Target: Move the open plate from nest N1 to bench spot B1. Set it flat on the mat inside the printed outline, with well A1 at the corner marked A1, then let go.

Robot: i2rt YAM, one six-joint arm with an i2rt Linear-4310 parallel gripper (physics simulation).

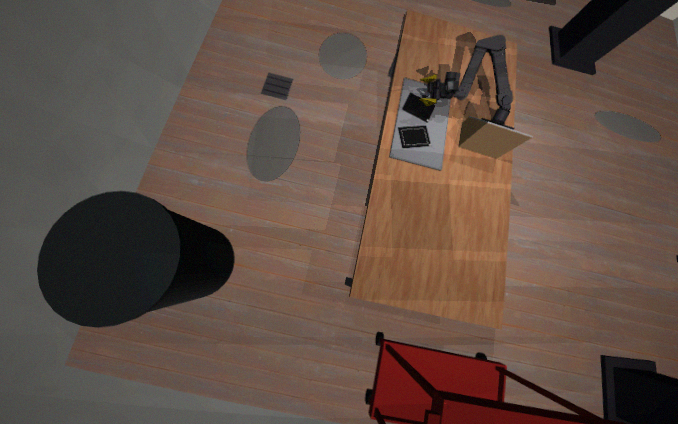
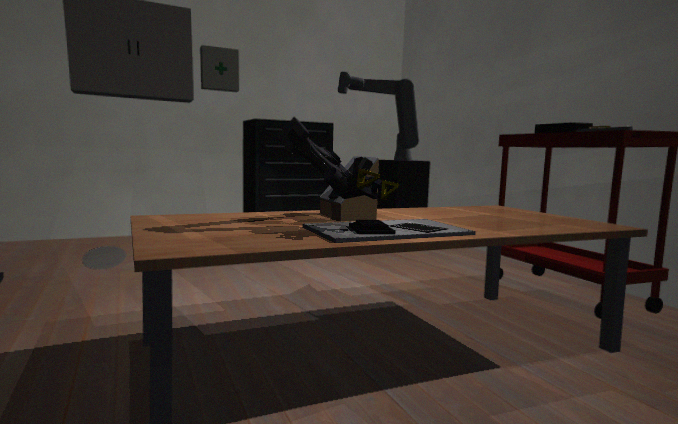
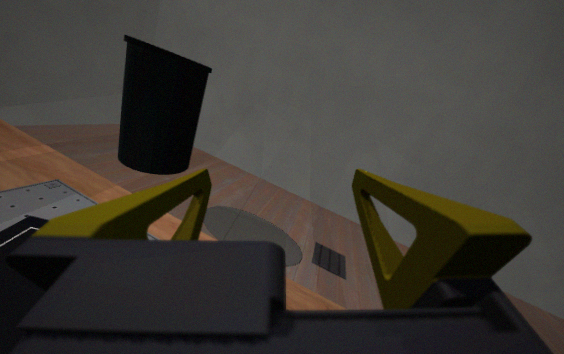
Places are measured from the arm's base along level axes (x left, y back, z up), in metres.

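Pixels of known places: gripper, fingertip midpoint: (image 1: 420, 89) (image 2: 388, 181) (image 3: 281, 177); arm's base, link origin: (image 1: 496, 124).
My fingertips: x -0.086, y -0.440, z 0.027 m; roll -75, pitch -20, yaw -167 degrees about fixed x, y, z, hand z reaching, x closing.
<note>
Ahead of a thing's pixels: the offset from my fingertips to its top centre. "pt": to the spot under its first point. Level surfaces: height alone.
The black plate @(dy +0.060, dx -0.022, dz -0.143 m) (image 1: 418, 106) (image 2: 371, 227) sits raised in its nest at the far end of the grey mat @(dz -0.169 m) (image 1: 421, 156) (image 2: 452, 230). A flat dark gridded patch with a dotted white border @(pt dy +0.051, dx +0.166, dz -0.168 m) (image 1: 414, 136) (image 2: 418, 227) lies on the mat beside it. My gripper (image 1: 428, 89) (image 2: 378, 182) (image 3: 281, 177) has yellow fingers and is open and empty. It hangs above the plate's edge on the arm side, clear of it. It is tilted outward, toward the floor and wall.
The wooden table @(dz -0.183 m) (image 1: 434, 235) (image 2: 232, 244) bears the mat and a tan box (image 1: 490, 136) (image 2: 347, 207) at the arm's base. A black bin (image 1: 152, 252) (image 3: 161, 105) and a red cart (image 1: 442, 370) (image 2: 522, 140) stand on the floor. A second arm (image 2: 405, 109) and a black cabinet (image 2: 287, 164) stand behind.
</note>
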